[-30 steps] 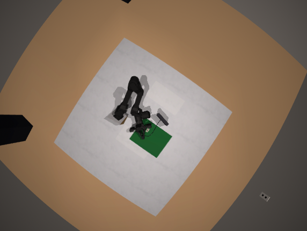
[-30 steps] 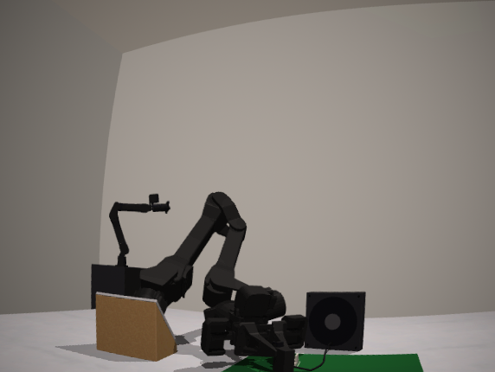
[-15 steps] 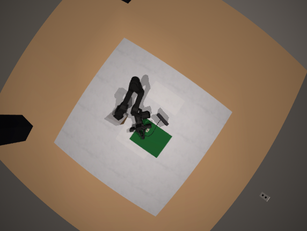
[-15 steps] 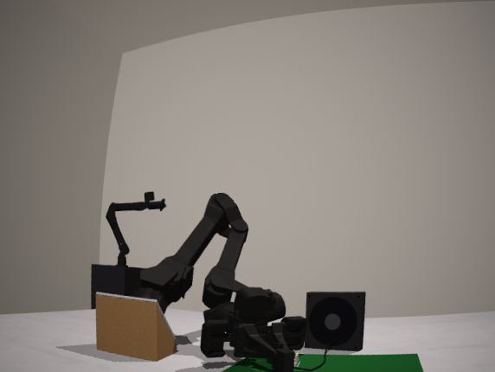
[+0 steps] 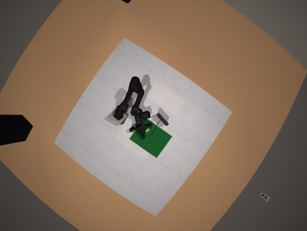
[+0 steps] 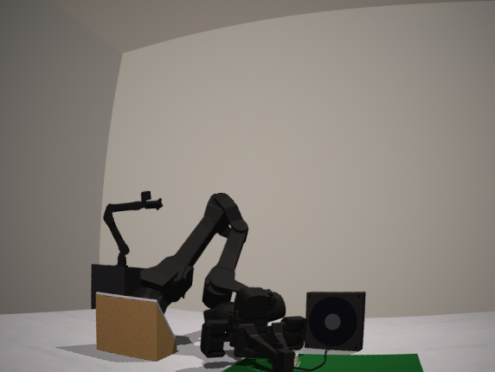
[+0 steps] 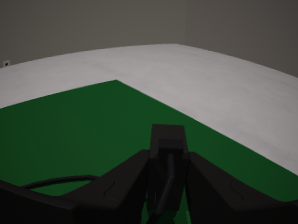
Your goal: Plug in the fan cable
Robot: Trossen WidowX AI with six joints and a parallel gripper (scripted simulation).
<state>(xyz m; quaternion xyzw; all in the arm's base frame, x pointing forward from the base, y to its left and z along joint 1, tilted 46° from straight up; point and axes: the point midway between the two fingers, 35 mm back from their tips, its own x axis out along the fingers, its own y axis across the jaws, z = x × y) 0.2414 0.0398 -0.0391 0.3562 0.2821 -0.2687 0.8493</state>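
Now: the black fan plug 1 cm below my gripper tip. The rest, counted from my gripper tip: green board: 6 cm ahead, 3 cm to the left, 5 cm below; then black fan: 4 cm ahead, 21 cm to the left, 2 cm above; then four-pin header: 7 cm to the left, 4 cm below.
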